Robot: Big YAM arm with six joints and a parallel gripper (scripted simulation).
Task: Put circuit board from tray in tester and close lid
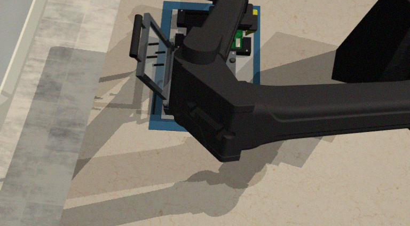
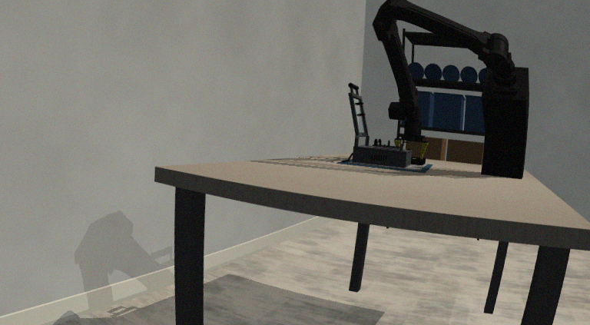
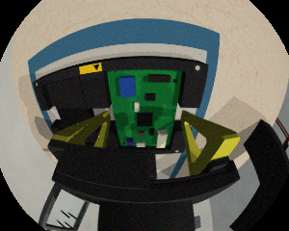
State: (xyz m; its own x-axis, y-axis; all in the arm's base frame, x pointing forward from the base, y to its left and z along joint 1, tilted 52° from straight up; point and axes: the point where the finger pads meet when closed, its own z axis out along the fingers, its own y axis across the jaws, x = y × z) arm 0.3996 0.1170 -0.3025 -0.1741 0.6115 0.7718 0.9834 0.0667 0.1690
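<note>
My hand is right at the green circuit board. Round my hand: see-through lid 150 mm ahead, 200 mm to the left, 160 mm above.
</note>
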